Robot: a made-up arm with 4 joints. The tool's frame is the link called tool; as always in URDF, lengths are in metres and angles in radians. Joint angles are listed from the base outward.
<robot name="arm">
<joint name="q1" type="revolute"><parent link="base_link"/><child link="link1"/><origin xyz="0.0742 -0.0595 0.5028"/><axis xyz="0 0 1"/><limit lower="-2.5" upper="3.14"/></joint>
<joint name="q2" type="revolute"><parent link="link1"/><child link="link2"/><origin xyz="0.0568 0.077 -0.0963"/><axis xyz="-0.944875 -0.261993 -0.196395"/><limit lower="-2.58" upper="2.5"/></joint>
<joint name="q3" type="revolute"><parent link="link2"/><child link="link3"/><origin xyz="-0.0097 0.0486 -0.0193"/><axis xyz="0 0 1"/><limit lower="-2.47" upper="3.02"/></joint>
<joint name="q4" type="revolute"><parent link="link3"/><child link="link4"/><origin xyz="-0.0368 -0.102 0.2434"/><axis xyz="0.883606 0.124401 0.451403"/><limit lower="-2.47" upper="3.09"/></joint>
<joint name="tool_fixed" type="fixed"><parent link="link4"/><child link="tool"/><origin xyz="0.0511 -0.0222 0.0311" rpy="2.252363 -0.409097 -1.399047"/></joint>
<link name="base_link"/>
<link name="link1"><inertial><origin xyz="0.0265 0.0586 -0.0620"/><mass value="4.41"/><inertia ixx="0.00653" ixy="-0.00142" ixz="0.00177" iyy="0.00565" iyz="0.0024" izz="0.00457"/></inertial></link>
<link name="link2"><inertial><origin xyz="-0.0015 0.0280 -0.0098"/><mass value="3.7"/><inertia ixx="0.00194" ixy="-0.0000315" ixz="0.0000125" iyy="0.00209" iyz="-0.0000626" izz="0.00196"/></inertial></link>
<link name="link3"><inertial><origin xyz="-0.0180 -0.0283 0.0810"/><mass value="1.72"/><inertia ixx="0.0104" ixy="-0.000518" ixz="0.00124" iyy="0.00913" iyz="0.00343" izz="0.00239"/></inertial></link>
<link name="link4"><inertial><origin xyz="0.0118 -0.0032 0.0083"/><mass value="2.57"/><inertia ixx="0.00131" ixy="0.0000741" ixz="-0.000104" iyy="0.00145" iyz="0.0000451" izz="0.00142"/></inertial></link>
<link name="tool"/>
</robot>
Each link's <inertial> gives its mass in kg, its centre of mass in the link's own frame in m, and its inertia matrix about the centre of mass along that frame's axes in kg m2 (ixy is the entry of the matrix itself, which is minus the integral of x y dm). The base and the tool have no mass. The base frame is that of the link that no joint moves.
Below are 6 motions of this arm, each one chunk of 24 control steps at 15 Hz.
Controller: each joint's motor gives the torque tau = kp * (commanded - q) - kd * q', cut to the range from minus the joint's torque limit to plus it. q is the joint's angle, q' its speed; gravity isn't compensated. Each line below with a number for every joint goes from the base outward.
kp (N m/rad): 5.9 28 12 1.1
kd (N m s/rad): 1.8 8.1 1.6 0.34
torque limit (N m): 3.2 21 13 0.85
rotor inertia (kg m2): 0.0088 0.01 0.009 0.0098
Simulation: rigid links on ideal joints. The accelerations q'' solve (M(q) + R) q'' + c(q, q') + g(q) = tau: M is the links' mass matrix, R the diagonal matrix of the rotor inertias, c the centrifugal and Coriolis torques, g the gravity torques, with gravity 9.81 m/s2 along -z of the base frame. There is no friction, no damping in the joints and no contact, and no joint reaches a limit. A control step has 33 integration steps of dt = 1/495 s. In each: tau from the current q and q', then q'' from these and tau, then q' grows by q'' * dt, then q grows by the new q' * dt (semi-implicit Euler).
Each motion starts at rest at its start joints. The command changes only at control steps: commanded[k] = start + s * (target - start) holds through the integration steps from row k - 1 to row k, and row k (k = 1, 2, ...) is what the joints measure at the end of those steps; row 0 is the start. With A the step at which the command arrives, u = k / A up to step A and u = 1 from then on. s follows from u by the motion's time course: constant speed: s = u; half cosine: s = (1 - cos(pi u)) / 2; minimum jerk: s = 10 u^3 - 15 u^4 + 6 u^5; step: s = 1 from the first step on.
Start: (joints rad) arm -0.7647 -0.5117 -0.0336 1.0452
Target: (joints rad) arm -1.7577 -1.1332 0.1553 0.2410
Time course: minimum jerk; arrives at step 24
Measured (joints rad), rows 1 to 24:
1: -0.7655 -0.5265 -0.0193 1.0505
2: -0.7665 -0.5468 0.0024 1.0579
3: -0.7676 -0.5658 0.0176 1.0627
4: -0.7706 -0.5836 0.0274 1.0633
5: -0.7774 -0.6018 0.0349 1.0592
6: -0.7893 -0.6215 0.0422 1.0497
7: -0.8074 -0.6441 0.0504 1.0344
8: -0.8323 -0.6702 0.0601 1.0129
9: -0.8645 -0.7004 0.0713 0.9853
10: -0.9040 -0.7348 0.0839 0.9516
11: -0.9504 -0.7734 0.0977 0.9123
12: -1.0033 -0.8157 0.1121 0.8681
13: -1.0616 -0.8611 0.1268 0.8198
14: -1.1244 -0.9086 0.1411 0.7684
15: -1.1904 -0.9574 0.1545 0.7153
16: -1.2580 -1.0062 0.1667 0.6617
17: -1.3258 -1.0538 0.1772 0.6090
18: -1.3922 -1.0993 0.1859 0.5583
19: -1.4555 -1.1415 0.1927 0.5110
20: -1.5143 -1.1797 0.1976 0.4680
21: -1.5673 -1.2132 0.2007 0.4301
22: -1.6135 -1.2417 0.2025 0.3978
23: -1.6521 -1.2652 0.2031 0.3712
24: -1.6833 -1.2841 0.2031 0.3499

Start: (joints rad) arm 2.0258 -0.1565 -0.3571 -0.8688
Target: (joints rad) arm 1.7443 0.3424 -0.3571 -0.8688
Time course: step
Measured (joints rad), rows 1 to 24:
1: 2.0026 -0.0768 -0.3124 -0.8507
2: 1.9581 0.0147 -0.3255 -0.8418
3: 1.9145 0.0966 -0.3504 -0.8419
4: 1.8775 0.1665 -0.3725 -0.8455
5: 1.8473 0.2250 -0.3901 -0.8504
6: 1.8230 0.2737 -0.4041 -0.8554
7: 1.8035 0.3142 -0.4154 -0.8604
8: 1.7881 0.3477 -0.4247 -0.8650
9: 1.7761 0.3754 -0.4324 -0.8692
10: 1.7668 0.3984 -0.4389 -0.8729
11: 1.7597 0.4173 -0.4443 -0.8763
12: 1.7545 0.4329 -0.4488 -0.8792
13: 1.7506 0.4459 -0.4525 -0.8817
14: 1.7479 0.4565 -0.4556 -0.8839
15: 1.7461 0.4653 -0.4582 -0.8858
16: 1.7448 0.4725 -0.4604 -0.8874
17: 1.7441 0.4784 -0.4621 -0.8888
18: 1.7436 0.4833 -0.4636 -0.8900
19: 1.7434 0.4873 -0.4648 -0.8910
20: 1.7433 0.4907 -0.4658 -0.8918
21: 1.7434 0.4934 -0.4666 -0.8925
22: 1.7434 0.4956 -0.4673 -0.8931
23: 1.7435 0.4975 -0.4678 -0.8936
24: 1.7437 0.4990 -0.4683 -0.8940

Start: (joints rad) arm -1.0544 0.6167 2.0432 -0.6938
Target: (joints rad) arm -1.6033 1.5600 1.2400 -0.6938
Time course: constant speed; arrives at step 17
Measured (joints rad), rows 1 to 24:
1: -1.0615 0.6559 2.0572 -0.6907
2: -1.0706 0.7128 2.0809 -0.6796
3: -1.0784 0.7727 2.0857 -0.6672
4: -1.0871 0.8324 2.0738 -0.6567
5: -1.0983 0.8914 2.0505 -0.6488
6: -1.1132 0.9495 2.0200 -0.6432
7: -1.1322 1.0069 1.9848 -0.6397
8: -1.1551 1.0636 1.9463 -0.6380
9: -1.1817 1.1199 1.9053 -0.6377
10: -1.2114 1.1757 1.8624 -0.6387
11: -1.2438 1.2312 1.8176 -0.6409
12: -1.2782 1.2863 1.7711 -0.6441
13: -1.3143 1.3412 1.7229 -0.6482
14: -1.3513 1.3959 1.6731 -0.6532
15: -1.3890 1.4504 1.6214 -0.6589
16: -1.4270 1.5048 1.5680 -0.6654
17: -1.4649 1.5591 1.5128 -0.6726
18: -1.4996 1.6027 1.4759 -0.6806
19: -1.5301 1.6374 1.4518 -0.6884
20: -1.5565 1.6647 1.4357 -0.6954
21: -1.5786 1.6861 1.4245 -0.7016
22: -1.5965 1.7029 1.4165 -0.7071
23: -1.6104 1.7159 1.4105 -0.7118
24: -1.6205 1.7259 1.4058 -0.7159

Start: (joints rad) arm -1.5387 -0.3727 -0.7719 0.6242
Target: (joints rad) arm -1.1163 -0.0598 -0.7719 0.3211
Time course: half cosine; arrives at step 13
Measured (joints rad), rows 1 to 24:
1: -1.5394 -0.3708 -0.7448 0.6362
2: -1.5371 -0.3720 -0.7170 0.6529
3: -1.5299 -0.3704 -0.6980 0.6642
4: -1.5170 -0.3635 -0.6873 0.6680
5: -1.4981 -0.3505 -0.6823 0.6645
6: -1.4731 -0.3316 -0.6813 0.6544
7: -1.4426 -0.3074 -0.6832 0.6389
8: -1.4076 -0.2789 -0.6874 0.6191
9: -1.3696 -0.2473 -0.6933 0.5964
10: -1.3305 -0.2141 -0.7008 0.5724
11: -1.2921 -0.1809 -0.7094 0.5484
12: -1.2565 -0.1496 -0.7186 0.5260
13: -1.2255 -0.1215 -0.7281 0.5065
14: -1.2000 -0.0976 -0.7369 0.4905
15: -1.1800 -0.0774 -0.7442 0.4779
16: -1.1645 -0.0604 -0.7501 0.4679
17: -1.1526 -0.0462 -0.7550 0.4600
18: -1.1436 -0.0343 -0.7589 0.4538
19: -1.1368 -0.0243 -0.7622 0.4489
20: -1.1316 -0.0159 -0.7650 0.4450
21: -1.1278 -0.0089 -0.7673 0.4419
22: -1.1249 -0.0031 -0.7692 0.4394
23: -1.1228 0.0019 -0.7708 0.4374
24: -1.1212 0.0060 -0.7721 0.4358

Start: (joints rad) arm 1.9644 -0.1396 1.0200 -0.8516
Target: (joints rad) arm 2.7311 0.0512 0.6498 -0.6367
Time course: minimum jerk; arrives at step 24
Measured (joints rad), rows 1 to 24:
1: 1.9662 -0.1434 1.0157 -0.8471
2: 1.9673 -0.1478 1.0099 -0.8403
3: 1.9682 -0.1512 1.0045 -0.8339
4: 1.9703 -0.1536 0.9984 -0.8277
5: 1.9750 -0.1546 0.9905 -0.8216
6: 1.9835 -0.1541 0.9800 -0.8149
7: 1.9968 -0.1519 0.9667 -0.8075
8: 2.0156 -0.1480 0.9505 -0.7990
9: 2.0403 -0.1424 0.9316 -0.7892
10: 2.0710 -0.1349 0.9103 -0.7783
11: 2.1076 -0.1258 0.8872 -0.7660
12: 2.1495 -0.1150 0.8626 -0.7527
13: 2.1961 -0.1030 0.8373 -0.7385
14: 2.2462 -0.0899 0.8118 -0.7237
15: 2.2986 -0.0760 0.7867 -0.7085
16: 2.3521 -0.0616 0.7625 -0.6934
17: 2.4053 -0.0472 0.7399 -0.6787
18: 2.4566 -0.0331 0.7194 -0.6647
19: 2.5050 -0.0197 0.7014 -0.6518
20: 2.5492 -0.0072 0.6862 -0.6401
21: 2.5884 0.0041 0.6741 -0.6299
22: 2.6219 0.0140 0.6651 -0.6212
23: 2.6496 0.0224 0.6590 -0.6141
24: 2.6715 0.0294 0.6553 -0.6083

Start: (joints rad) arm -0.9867 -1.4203 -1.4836 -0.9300
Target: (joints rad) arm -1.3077 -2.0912 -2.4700 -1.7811
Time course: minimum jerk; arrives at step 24
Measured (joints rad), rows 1 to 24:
1: -0.9847 -1.4436 -1.4256 -0.9293
2: -0.9852 -1.4863 -1.3479 -0.9238
3: -0.9876 -1.5285 -1.2939 -0.9168
4: -0.9904 -1.5660 -1.2682 -0.9121
5: -0.9933 -1.5995 -1.2663 -0.9124
6: -0.9972 -1.6312 -1.2829 -0.9192
7: -1.0029 -1.6628 -1.3143 -0.9335
8: -1.0111 -1.6960 -1.3578 -0.9555
9: -1.0220 -1.7317 -1.4117 -0.9854
10: -1.0358 -1.7705 -1.4745 -1.0229
11: -1.0523 -1.8125 -1.5447 -1.0676
12: -1.0712 -1.8574 -1.6209 -1.1185
13: -1.0921 -1.9049 -1.7013 -1.1747
14: -1.1142 -1.9541 -1.7839 -1.2347
15: -1.1368 -2.0042 -1.8667 -1.2970
16: -1.1593 -2.0542 -1.9473 -1.3600
17: -1.1810 -2.1030 -2.0238 -1.4220
18: -1.2012 -2.1495 -2.0940 -1.4812
19: -1.2194 -2.1928 -2.1562 -1.5362
20: -1.2352 -2.2318 -2.2091 -1.5857
21: -1.2485 -2.2661 -2.2520 -1.6290
22: -1.2592 -2.2950 -2.2847 -1.6654
23: -1.2677 -2.3188 -2.3080 -1.6949
24: -1.2744 -2.3377 -2.3235 -1.7181

